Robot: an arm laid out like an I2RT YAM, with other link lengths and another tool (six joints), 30 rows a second.
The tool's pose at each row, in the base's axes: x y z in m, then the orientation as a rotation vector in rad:
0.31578, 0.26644, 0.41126, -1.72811, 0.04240, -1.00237
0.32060, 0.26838, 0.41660, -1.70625, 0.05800, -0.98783
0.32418, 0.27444, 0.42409, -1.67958, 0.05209, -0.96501
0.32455, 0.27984, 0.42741, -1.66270, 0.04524, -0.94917
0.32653, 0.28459, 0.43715, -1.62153, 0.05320, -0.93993
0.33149, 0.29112, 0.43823, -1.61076, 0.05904, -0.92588
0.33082, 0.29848, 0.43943, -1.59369, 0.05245, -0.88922
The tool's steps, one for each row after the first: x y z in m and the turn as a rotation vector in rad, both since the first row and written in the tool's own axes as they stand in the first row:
0.00534, -0.00301, 0.00424, 0.01632, 0.00570, 0.02360
0.00917, -0.00999, 0.01074, 0.04651, -0.00193, 0.04030
0.00878, -0.01472, 0.01495, 0.06707, -0.00912, 0.04978
0.01355, -0.02365, 0.01930, 0.10169, 0.00324, 0.07050
0.01423, -0.02508, 0.02742, 0.11182, 0.00091, 0.08524
0.01096, -0.02938, 0.03260, 0.13682, -0.01943, 0.10746

